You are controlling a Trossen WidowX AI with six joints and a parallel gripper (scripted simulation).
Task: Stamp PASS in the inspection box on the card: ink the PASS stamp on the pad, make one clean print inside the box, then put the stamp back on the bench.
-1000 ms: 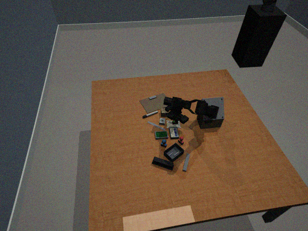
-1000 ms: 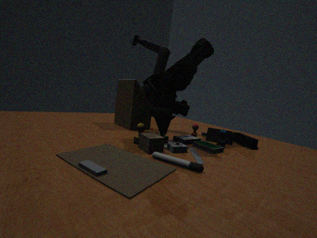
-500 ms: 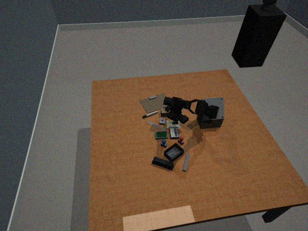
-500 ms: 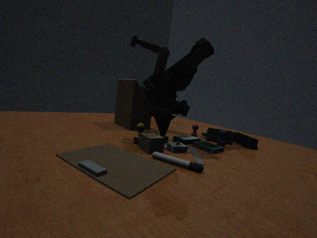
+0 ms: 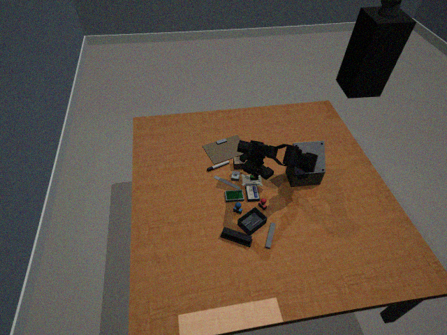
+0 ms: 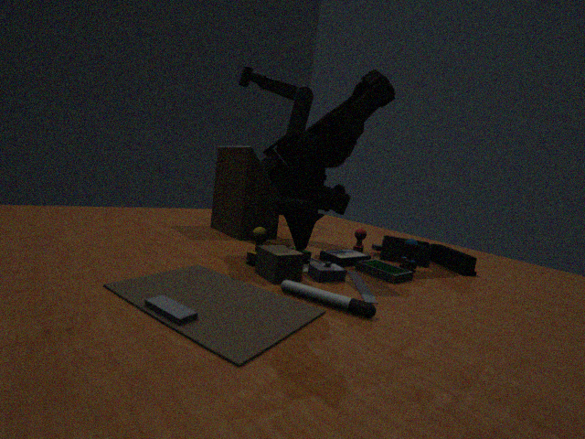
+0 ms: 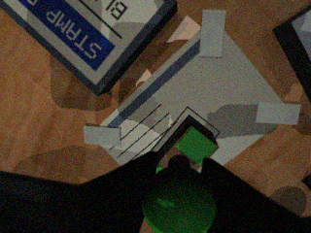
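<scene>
My gripper tip is 10 mm short of the card, 10 mm to the right of it and 30 mm above it. Also, from my gripper tip: green ink pad: 120 mm ahead, 100 mm to the left, 20 mm below; yellow stamp: 10 mm behind, 90 mm to the right; green stamp: right at my gripper tip.
</scene>
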